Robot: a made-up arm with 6 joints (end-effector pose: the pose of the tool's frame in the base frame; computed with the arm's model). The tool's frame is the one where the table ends. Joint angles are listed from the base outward.
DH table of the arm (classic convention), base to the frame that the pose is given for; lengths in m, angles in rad. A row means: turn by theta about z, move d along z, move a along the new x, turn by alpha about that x. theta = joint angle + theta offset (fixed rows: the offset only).
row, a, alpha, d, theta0
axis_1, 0, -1.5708, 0.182, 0
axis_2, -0.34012, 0, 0, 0.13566
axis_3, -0.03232, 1.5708, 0, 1.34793
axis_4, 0, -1.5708, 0.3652, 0
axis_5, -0.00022, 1.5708, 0, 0
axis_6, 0, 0, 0.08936, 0
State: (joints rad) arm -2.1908 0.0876 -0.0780 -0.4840 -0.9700 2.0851
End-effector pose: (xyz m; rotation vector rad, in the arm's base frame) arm -0.0156 -0.0810 0.3869 0.6818 0.1140 -0.2643
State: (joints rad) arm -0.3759 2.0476 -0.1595 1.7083 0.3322 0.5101
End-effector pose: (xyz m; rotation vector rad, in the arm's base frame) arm 0.1298 -0.0204 0.0141 -2.6804 -0.6973 -0.0738
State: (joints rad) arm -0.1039 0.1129 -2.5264 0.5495 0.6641 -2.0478
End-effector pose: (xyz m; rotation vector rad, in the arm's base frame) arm -0.6637 0.0980 0.5378 -0.0093 -0.5339 -1.7233
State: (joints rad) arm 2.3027 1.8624 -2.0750 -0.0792 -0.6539 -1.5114
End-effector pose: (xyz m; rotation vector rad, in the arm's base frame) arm -0.3587 0.3928 0.7031 -0.5732 -0.2719 0.7193
